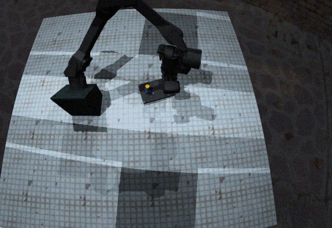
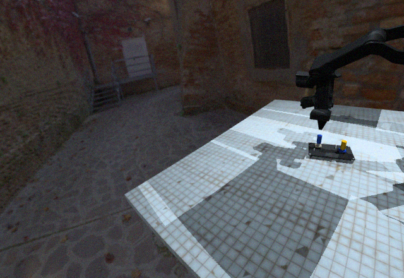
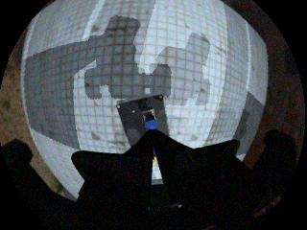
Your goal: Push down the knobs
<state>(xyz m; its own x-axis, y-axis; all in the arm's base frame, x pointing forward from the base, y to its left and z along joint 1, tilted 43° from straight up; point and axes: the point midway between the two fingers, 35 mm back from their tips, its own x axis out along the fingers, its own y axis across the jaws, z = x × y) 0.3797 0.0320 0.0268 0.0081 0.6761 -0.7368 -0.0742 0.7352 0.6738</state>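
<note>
Now: gripper tip 4 cm above the blue knob. From my gripper tip the other things lie so: yellow knob: 9 cm behind, 5 cm below, 1 cm to the right.
</note>
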